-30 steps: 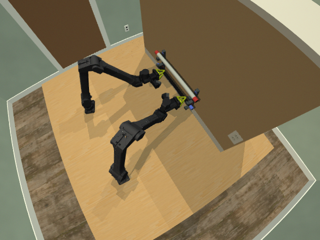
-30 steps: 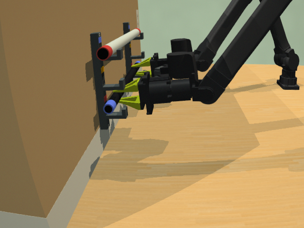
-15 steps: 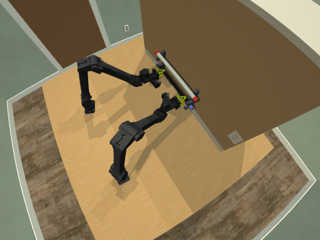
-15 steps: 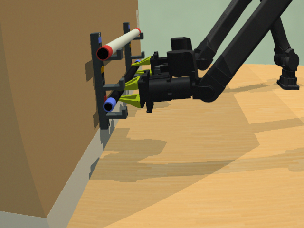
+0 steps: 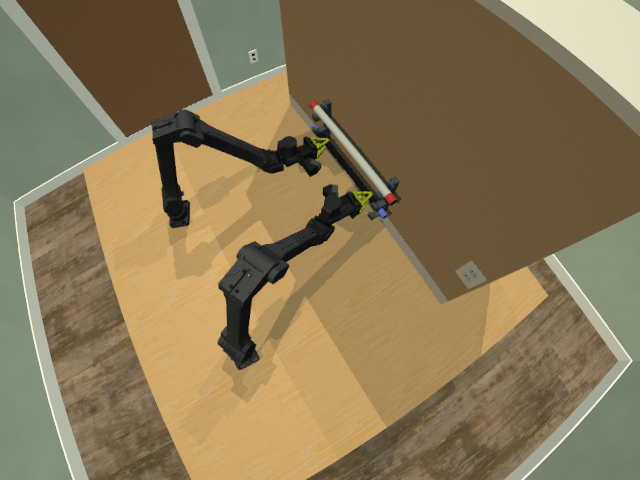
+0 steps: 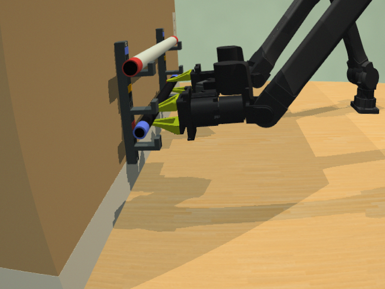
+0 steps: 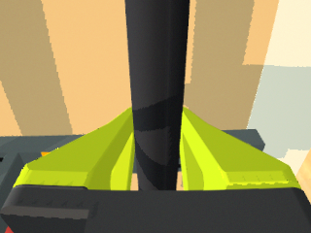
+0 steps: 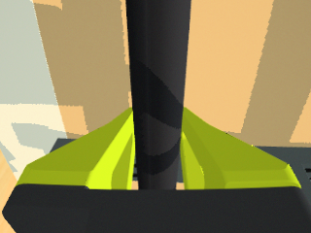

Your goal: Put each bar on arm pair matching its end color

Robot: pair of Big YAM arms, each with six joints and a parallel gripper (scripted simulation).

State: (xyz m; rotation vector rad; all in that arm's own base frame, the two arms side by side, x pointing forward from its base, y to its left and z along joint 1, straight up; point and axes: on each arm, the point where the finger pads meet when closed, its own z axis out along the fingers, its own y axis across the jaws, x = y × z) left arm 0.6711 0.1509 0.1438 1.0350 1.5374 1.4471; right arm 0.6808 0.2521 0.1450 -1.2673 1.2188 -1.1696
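The black bar is 150 mm to the left of my right hand. From my right hand the other things lie so: grey baseboard: 120 mm to the left, 110 mm below, 40 mm ahead; brown wall: 300 mm above, 190 mm ahead, 120 mm to the left.
The black bar is 150 mm to the right of my left hand. Also, from my left hand: grey baseboard (180 mm to the right, 110 mm below, 40 mm ahead); brown wall (310 mm above, 190 mm ahead, 180 mm to the right).
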